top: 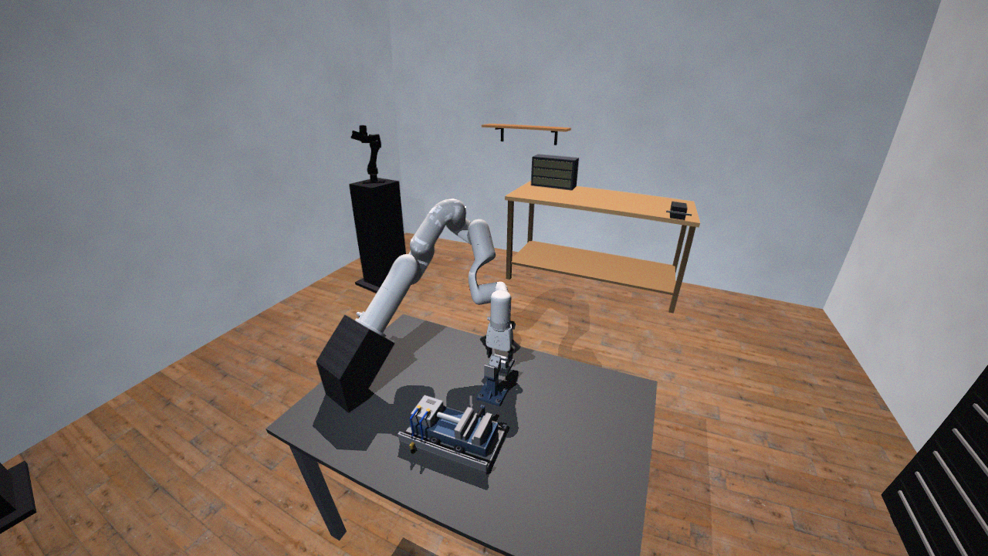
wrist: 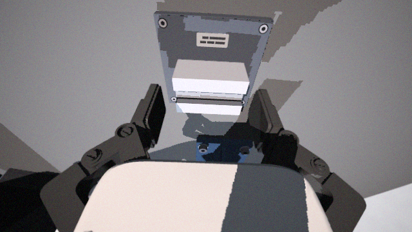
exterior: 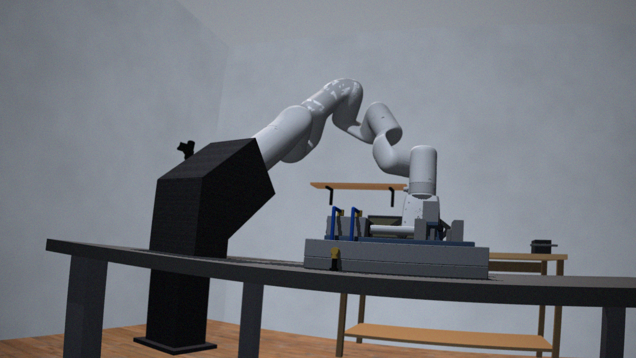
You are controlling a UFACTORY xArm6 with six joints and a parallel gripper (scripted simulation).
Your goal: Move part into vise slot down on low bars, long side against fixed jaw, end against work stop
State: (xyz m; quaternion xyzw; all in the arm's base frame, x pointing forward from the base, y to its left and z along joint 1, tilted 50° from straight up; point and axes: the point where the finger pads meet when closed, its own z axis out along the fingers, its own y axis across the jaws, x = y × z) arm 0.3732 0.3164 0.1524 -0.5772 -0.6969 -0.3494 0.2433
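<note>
The part is 20 mm below my hand. Also, from my hand: air cylinder rod (50 mm ahead, 380 mm to the right, 30 mm above); moving jaw (100 mm ahead, 370 mm to the right, 30 mm above); work stop (130 mm ahead, 320 mm to the right, 40 mm above).
</note>
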